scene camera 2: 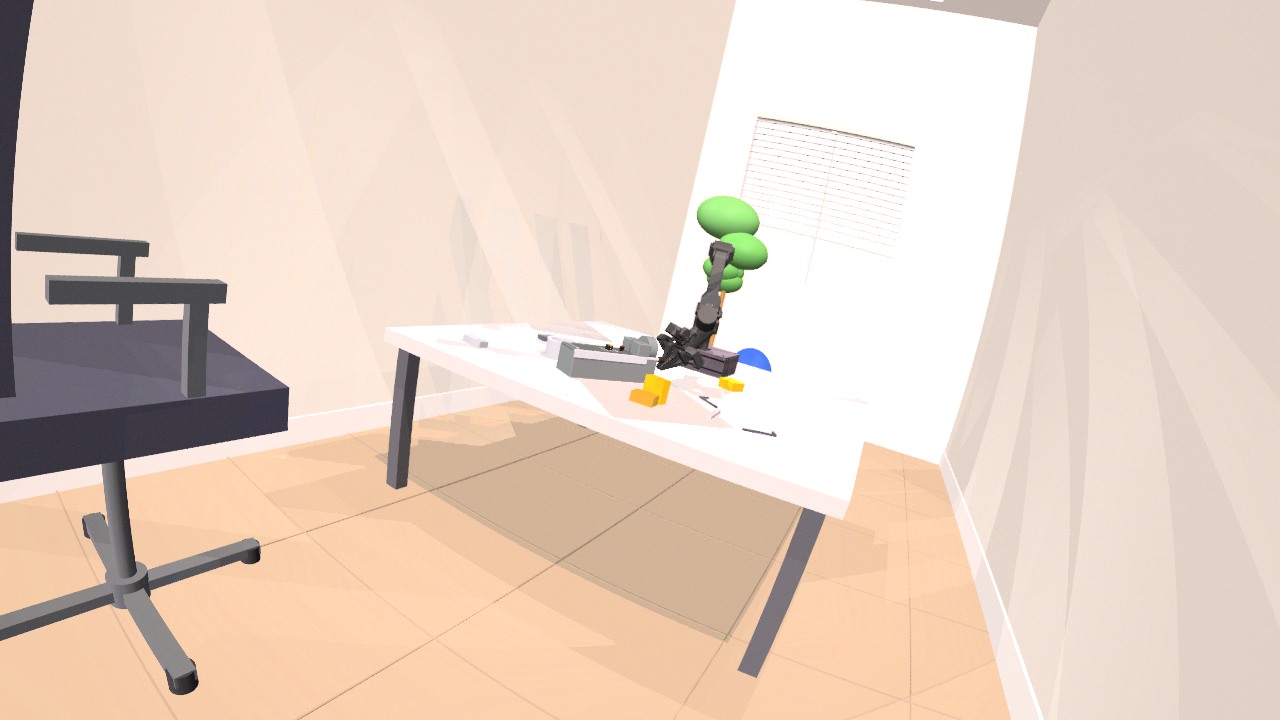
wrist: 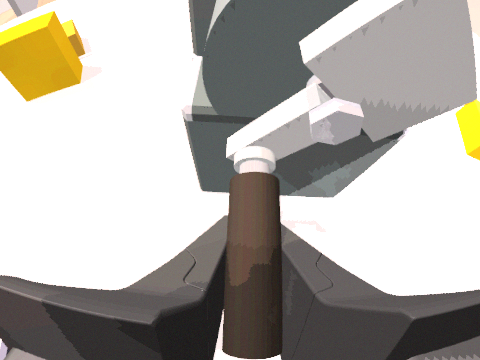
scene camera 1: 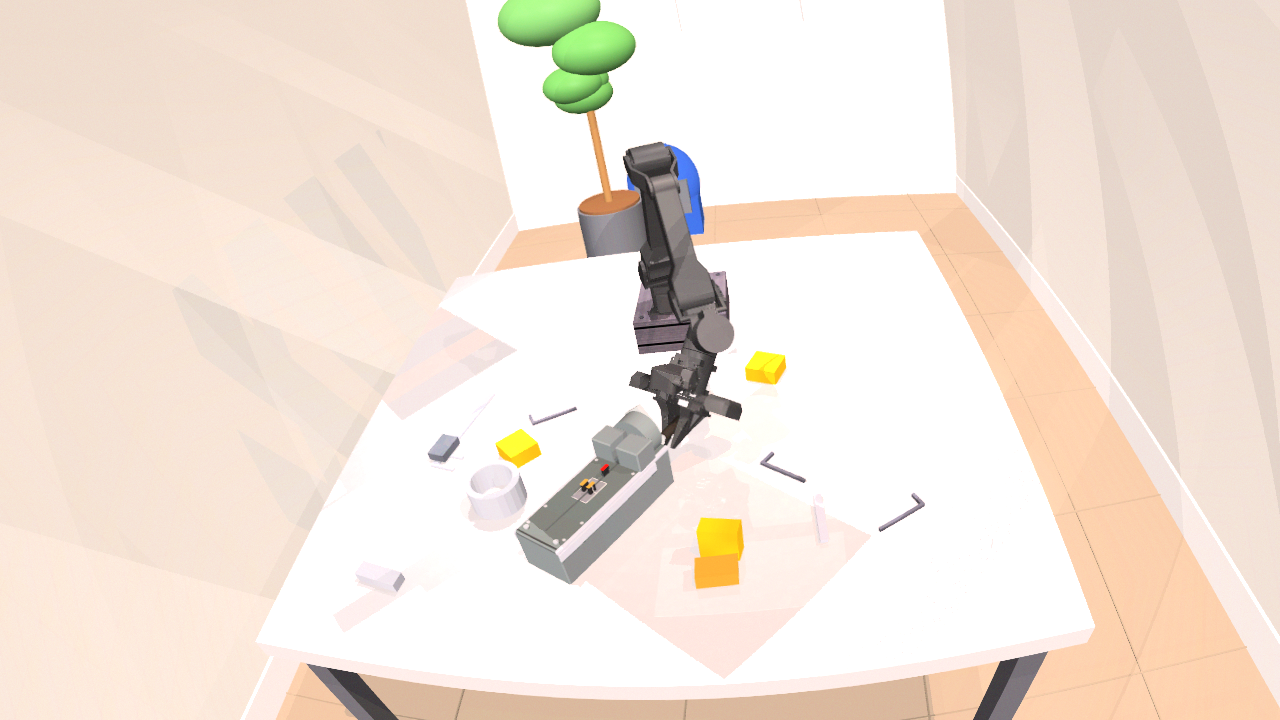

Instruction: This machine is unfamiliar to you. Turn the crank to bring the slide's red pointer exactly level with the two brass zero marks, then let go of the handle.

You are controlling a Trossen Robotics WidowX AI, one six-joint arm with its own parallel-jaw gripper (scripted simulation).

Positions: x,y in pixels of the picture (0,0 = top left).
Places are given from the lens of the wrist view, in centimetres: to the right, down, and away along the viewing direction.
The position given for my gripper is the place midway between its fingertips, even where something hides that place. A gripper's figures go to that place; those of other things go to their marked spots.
my gripper (wrist: 248,225): 0, 2, 9
brown crank handle (wrist: 253,285): 0, 3, 5
